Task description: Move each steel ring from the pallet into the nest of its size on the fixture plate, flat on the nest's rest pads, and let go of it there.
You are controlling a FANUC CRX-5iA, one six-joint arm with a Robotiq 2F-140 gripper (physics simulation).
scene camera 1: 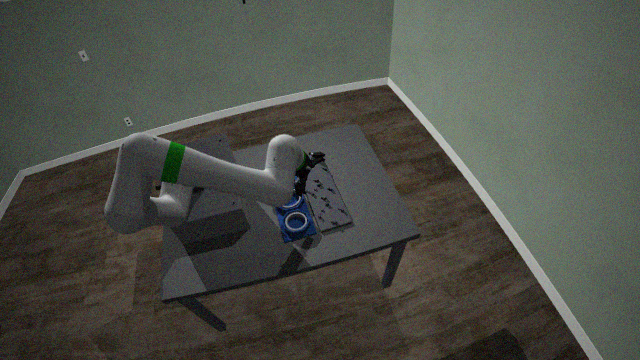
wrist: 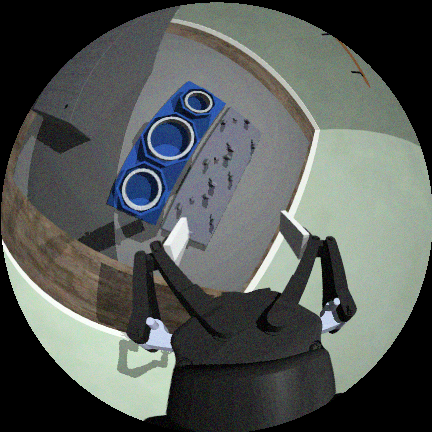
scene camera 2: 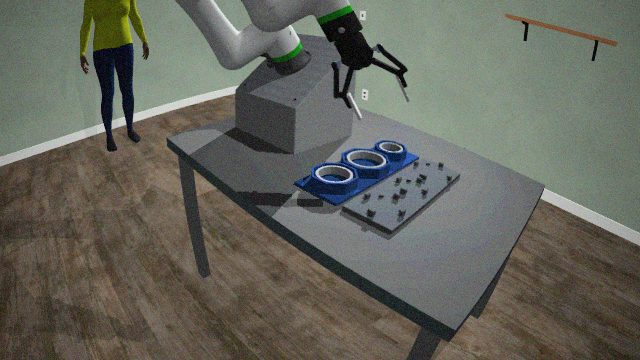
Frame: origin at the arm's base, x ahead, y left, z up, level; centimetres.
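Where they show: gripper, between the fingertips: [scene camera 1: 316, 179] [wrist: 234, 223] [scene camera 2: 384, 108]; arm's base, origin of its link: [scene camera 2: 293, 62].
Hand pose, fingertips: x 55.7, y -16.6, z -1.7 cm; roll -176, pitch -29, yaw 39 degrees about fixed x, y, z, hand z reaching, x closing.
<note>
Things, the pixels of their centre, and the offset from my fingertips. Level surfaces: height alone.
- largest ring, middle of its body: [wrist: 170, 137] [scene camera 2: 366, 162] dx -13.4, dy +12.2, dz -23.9 cm
- medium ring, middle of its body: [wrist: 141, 188] [scene camera 2: 334, 177] [scene camera 1: 296, 222] dx -12.5, dy -3.2, dz -23.9 cm
- small ring, middle of its body: [wrist: 197, 102] [scene camera 2: 390, 150] dx -14.1, dy +26.9, dz -23.9 cm
- grey fixture plate, middle of its body: [scene camera 2: 411, 188] [wrist: 218, 169] [scene camera 1: 322, 192] dx +4.5, dy +13.0, dz -25.9 cm
- grey table, height of its surface: dz -26.5 cm
Three pale steel rings lie in blue octagonal seats on the blue pallet [scene camera 1: 289, 238] [scene camera 2: 305, 185] [wrist: 155, 217]. The largest ring [scene camera 2: 366, 152] [wrist: 148, 138] is in the middle, the medium ring [scene camera 1: 286, 221] [scene camera 2: 334, 167] [wrist: 123, 189] at one end, the small ring [scene camera 2: 391, 143] [wrist: 200, 112] at the other. The grey fixture plate [scene camera 1: 336, 212] [scene camera 2: 382, 217] [wrist: 195, 236] lies alongside, with small dark posts and pads and no ring on it. My gripper [scene camera 1: 311, 172] [scene camera 2: 384, 109] [wrist: 234, 223] is wide open and empty, high above the table. In scene camera 1 the arm hides the small ring.
The grey pedestal [scene camera 1: 215, 230] [scene camera 2: 325, 120] under the arm stands behind the pallet on the grey table [scene camera 1: 385, 210] [scene camera 2: 450, 250]. A person in a yellow top [scene camera 2: 114, 25] stands on the floor beyond the table. A wooden shelf [scene camera 2: 560, 31] is on the wall.
</note>
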